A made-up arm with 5 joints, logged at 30 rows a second.
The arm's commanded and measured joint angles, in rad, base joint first. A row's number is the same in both.
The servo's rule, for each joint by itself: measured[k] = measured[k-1] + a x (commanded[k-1-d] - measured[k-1]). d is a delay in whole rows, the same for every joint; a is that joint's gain. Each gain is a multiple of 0.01, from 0.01 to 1. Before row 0 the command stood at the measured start. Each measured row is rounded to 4 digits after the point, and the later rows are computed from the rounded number. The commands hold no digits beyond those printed.
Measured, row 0:
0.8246 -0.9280 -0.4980 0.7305 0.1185
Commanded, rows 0 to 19:
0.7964 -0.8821 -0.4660 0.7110 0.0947
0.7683 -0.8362 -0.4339 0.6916 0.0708
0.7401 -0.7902 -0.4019 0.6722 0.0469
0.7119 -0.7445 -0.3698 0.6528 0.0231
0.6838 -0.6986 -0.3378 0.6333 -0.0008
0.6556 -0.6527 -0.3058 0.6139 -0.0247
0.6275 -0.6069 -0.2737 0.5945 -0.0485
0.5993 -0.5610 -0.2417 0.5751 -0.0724
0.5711 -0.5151 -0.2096 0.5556 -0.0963
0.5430 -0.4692 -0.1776 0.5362 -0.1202
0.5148 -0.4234 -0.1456 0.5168 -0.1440
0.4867 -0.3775 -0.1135 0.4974 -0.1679
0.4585 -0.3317 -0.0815 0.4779 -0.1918
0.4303 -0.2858 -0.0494 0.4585 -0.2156
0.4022 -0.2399 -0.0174 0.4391 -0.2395
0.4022 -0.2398 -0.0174 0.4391 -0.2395
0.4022 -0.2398 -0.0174 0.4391 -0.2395
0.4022 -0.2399 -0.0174 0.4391 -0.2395
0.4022 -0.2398 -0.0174 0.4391 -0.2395
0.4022 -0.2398 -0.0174 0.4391 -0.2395
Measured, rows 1 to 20:
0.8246 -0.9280 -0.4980 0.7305 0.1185
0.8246 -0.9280 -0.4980 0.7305 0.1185
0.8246 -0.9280 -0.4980 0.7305 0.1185
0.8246 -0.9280 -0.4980 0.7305 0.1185
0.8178 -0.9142 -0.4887 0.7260 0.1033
0.8059 -0.8908 -0.4728 0.7181 0.0825
0.7901 -0.8606 -0.4522 0.7075 0.0597
0.7713 -0.8258 -0.4283 0.6949 0.0363
0.7503 -0.7876 -0.4021 0.6807 0.0126
0.7276 -0.7471 -0.3742 0.6653 -0.0113
0.7036 -0.7050 -0.3451 0.6490 -0.0351
0.6786 -0.6618 -0.3151 0.6320 -0.0590
0.6528 -0.6178 -0.2845 0.6144 -0.0829
0.6264 -0.5732 -0.2535 0.5964 -0.1068
0.5996 -0.5283 -0.2222 0.5781 -0.1306
0.5725 -0.4831 -0.1907 0.5595 -0.1545
0.5451 -0.4377 -0.1590 0.5407 -0.1784
0.5175 -0.3921 -0.1272 0.5218 -0.2022
0.4898 -0.3464 -0.0954 0.5028 -0.2261
0.4688 -0.3144 -0.0728 0.4881 -0.2347
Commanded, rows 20 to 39:
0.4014 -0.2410 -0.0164 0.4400 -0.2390
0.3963 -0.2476 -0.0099 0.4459 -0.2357
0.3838 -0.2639 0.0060 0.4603 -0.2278
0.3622 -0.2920 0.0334 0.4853 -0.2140
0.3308 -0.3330 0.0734 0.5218 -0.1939
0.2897 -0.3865 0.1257 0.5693 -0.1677
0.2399 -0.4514 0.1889 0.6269 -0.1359
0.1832 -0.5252 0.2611 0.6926 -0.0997
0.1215 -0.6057 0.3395 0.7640 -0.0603
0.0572 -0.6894 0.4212 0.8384 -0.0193
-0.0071 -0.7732 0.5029 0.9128 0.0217
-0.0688 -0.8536 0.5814 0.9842 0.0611
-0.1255 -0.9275 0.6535 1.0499 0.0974
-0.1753 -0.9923 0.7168 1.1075 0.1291
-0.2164 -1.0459 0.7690 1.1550 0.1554
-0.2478 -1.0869 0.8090 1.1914 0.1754
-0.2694 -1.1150 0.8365 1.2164 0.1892
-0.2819 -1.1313 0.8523 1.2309 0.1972
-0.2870 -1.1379 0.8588 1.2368 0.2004
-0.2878 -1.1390 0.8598 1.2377 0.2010
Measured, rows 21 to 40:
0.4528 -0.2920 -0.0567 0.4768 -0.2378
0.4407 -0.2764 -0.0453 0.4681 -0.2389
0.4315 -0.2654 -0.0372 0.4614 -0.2393
0.4245 -0.2577 -0.0315 0.4563 -0.2394
0.4190 -0.2527 -0.0271 0.4526 -0.2391
0.4136 -0.2512 -0.0221 0.4511 -0.2369
0.4064 -0.2550 -0.0140 0.4532 -0.2311
0.3958 -0.2661 -0.0003 0.4606 -0.2202
0.3802 -0.2862 0.0211 0.4747 -0.2034
0.3585 -0.3163 0.0514 0.4965 -0.1806
0.3300 -0.3568 0.0913 0.5265 -0.1520
0.2948 -0.4073 0.1405 0.5647 -0.1185
0.2532 -0.4668 0.1982 0.6105 -0.0813
0.2062 -0.5336 0.2629 0.6629 -0.0416
0.1550 -0.6055 0.3325 0.7204 -0.0011
0.1013 -0.6799 0.4047 0.7811 0.0387
0.0469 -0.7542 0.4769 0.8429 0.0763
-0.0064 -0.8256 0.5465 0.9038 0.1101
-0.0568 -0.8917 0.6110 0.9616 0.1391
-0.1026 -0.9503 0.6684 1.0145 0.1623

